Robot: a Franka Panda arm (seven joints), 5 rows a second.
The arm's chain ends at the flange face. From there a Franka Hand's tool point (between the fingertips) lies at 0.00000 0.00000 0.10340 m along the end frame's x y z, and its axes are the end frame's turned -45 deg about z.
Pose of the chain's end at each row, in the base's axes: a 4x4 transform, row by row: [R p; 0 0 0 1], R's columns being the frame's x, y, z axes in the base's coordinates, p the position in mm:
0.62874, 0.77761, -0.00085, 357.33; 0.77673, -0.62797, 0.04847, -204.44; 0.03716, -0.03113, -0.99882, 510.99; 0, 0, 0, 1
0.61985, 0.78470, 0.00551, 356.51; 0.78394, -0.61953, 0.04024, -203.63; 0.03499, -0.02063, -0.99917, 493.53; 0, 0, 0, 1
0.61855, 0.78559, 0.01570, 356.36; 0.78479, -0.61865, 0.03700, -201.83; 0.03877, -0.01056, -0.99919, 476.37; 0, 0, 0, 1
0.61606, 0.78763, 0.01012, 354.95; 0.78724, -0.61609, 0.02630, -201.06; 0.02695, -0.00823, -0.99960, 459.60; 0, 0, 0, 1
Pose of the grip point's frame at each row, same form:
-0.10527, 0.99444, -0.00085, 357.24; 0.99327, 0.10519, 0.04847, -199.43; 0.04829, 0.00426, -0.99882, 407.71; 0, 0, 0, 1
-0.11657, 0.99317, 0.00551, 357.08; 0.99240, 0.11626, 0.04024, -199.47; 0.03933, 0.01015, -0.99917, 390.22; 0, 0, 0, 1
-0.11812, 0.99288, 0.01570, 357.98; 0.99238, 0.11748, 0.03700, -198.00; 0.03488, 0.01995, -0.99919, 373.05; 0, 0, 0, 1
-0.12132, 0.99256, 0.01012, 356.00; 0.99230, 0.12102, 0.02630, -198.34; 0.02488, 0.01324, -0.99960, 356.24; 0, 0, 0, 1

